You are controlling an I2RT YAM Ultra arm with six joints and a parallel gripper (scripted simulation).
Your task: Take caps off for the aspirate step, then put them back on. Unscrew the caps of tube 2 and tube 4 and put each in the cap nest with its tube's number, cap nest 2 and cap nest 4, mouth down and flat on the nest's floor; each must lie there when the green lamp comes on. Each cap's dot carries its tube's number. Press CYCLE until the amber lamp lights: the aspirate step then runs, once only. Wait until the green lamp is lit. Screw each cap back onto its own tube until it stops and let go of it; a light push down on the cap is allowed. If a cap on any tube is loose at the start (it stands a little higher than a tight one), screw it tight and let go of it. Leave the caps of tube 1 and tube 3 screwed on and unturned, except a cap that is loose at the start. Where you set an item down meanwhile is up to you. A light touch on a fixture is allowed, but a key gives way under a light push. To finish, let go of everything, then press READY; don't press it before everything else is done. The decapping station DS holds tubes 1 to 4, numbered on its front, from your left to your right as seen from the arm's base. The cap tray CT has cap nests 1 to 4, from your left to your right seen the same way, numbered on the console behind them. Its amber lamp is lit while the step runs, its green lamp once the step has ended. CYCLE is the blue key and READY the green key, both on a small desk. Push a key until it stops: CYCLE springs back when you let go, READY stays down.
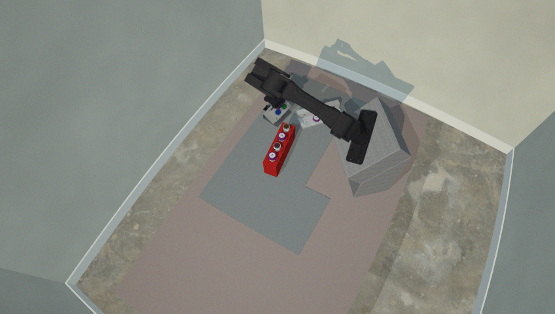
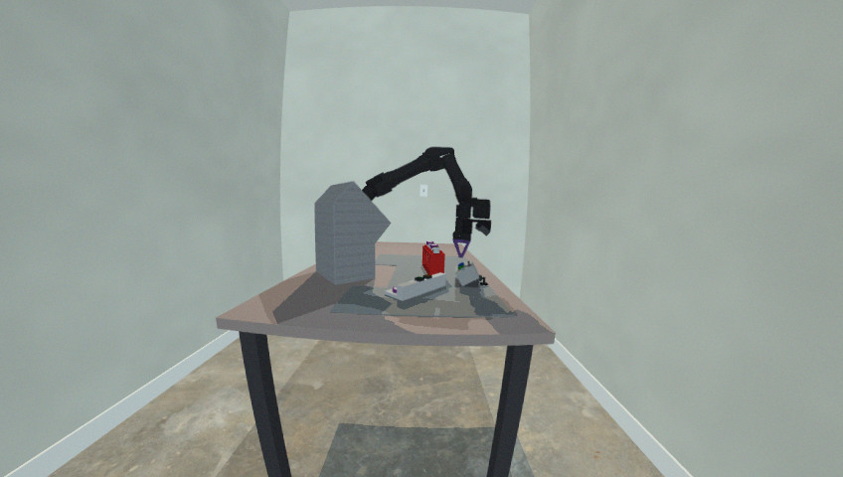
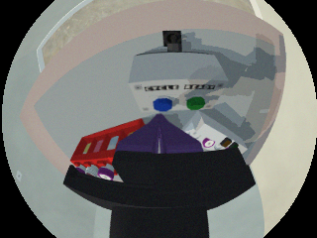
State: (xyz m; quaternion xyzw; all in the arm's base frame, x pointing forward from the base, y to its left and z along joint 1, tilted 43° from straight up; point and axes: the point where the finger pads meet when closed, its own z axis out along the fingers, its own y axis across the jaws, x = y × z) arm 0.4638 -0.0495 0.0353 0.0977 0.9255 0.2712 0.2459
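Right now the blue cycle key is 3 cm below my hand. From my hand the other things lie so: green ready key 5 cm to the right, 3 cm below; then key desk 5 cm below, 2 cm to the right, 2 cm ahead.
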